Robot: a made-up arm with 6 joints.
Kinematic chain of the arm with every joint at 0, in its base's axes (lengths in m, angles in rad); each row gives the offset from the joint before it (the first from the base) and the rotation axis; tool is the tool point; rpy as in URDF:
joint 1: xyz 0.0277 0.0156 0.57 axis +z
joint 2: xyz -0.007 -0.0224 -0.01 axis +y
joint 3: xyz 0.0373 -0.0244 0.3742 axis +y
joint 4: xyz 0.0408 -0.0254 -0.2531 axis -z
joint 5: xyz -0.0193 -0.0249 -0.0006 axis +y
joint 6: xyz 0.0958 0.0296 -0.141 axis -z
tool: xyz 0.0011 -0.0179 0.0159 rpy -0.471 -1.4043 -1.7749
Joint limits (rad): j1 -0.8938..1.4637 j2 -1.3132..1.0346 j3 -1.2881..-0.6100 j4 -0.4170..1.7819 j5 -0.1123..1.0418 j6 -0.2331..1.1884
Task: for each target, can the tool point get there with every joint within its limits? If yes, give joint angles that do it. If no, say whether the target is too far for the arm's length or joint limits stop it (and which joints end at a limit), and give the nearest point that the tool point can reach.
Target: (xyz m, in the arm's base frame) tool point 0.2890 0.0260 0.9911
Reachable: yes | joints 0.5339 -0.4843 -1.1713 1.2981 0.0691 1.0702
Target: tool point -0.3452 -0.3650 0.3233
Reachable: no: joint limits stop it (at a limit: joint 1, joint 2, joint 3, joint 5, joint 6) | nearest point 0.0226 -0.2411 0.3785 | short by 0.392 m
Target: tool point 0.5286 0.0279 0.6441
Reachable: yes | joints 0.1930 0.3930 -1.2002 0.1084 0.4493 0.5327
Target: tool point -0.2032 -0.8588 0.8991
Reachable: no: too far | nearest point 0.1703 -0.4279 0.8356 | short by 0.574 m
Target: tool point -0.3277 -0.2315 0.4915
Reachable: no: joint limits stop it (at a limit: joint 1, joint 2, joint 3, joint 4, joint 5, joint 6) | nearest point 0.0204 -0.2348 0.3814 | short by 0.365 m
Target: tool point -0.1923 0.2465 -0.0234
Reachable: no: joint limits stop it (at a limit: joint 1, joint 2, joint 4, joint 5, joint 6) | nearest point 0.0510 0.2795 0.3185 | short by 0.421 m
